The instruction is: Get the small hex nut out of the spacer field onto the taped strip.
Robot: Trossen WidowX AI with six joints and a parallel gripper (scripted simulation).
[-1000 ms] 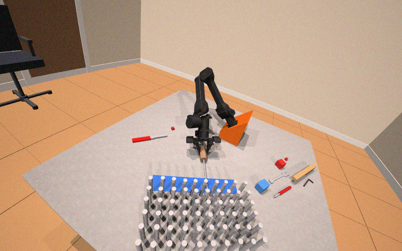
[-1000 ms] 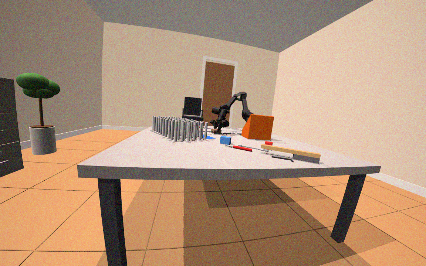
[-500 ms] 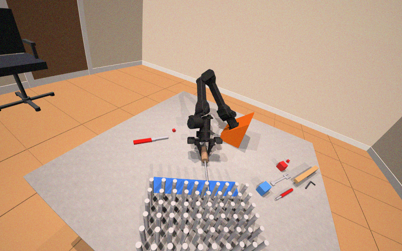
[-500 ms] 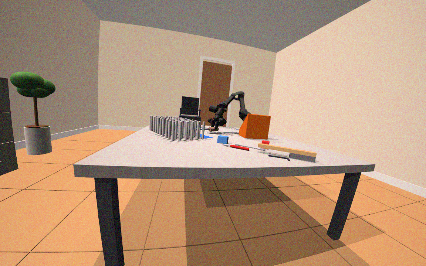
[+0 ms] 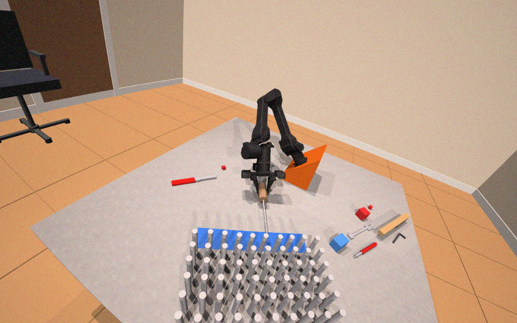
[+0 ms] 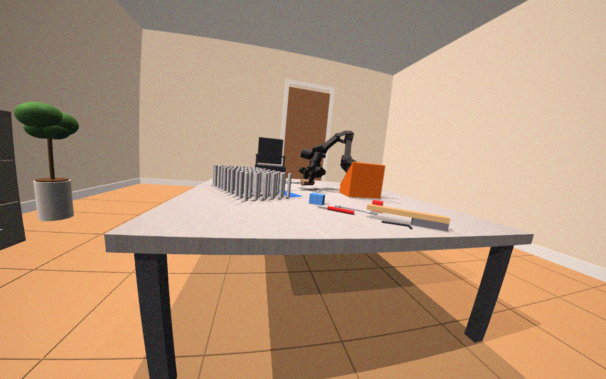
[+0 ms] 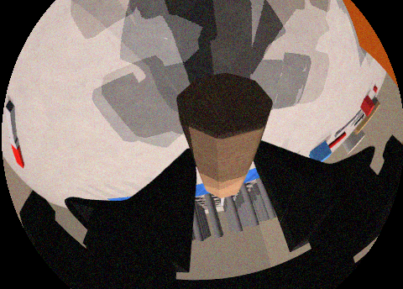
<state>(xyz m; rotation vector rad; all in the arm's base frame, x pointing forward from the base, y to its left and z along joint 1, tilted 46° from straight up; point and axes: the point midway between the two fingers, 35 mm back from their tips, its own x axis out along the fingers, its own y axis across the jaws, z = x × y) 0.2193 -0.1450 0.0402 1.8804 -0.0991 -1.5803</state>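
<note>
My gripper tip is now 90 mm short of the hook tool and 40 mm to the right of it. From my gripper tip the other things lie so: blue cube 350 mm to the left, 90 mm ahead, 20 mm below; red screwdriver 450 mm to the left, 80 mm ahead, 30 mm below; blue taped strip 210 mm ahead, 40 mm to the left, 40 mm below.
</note>
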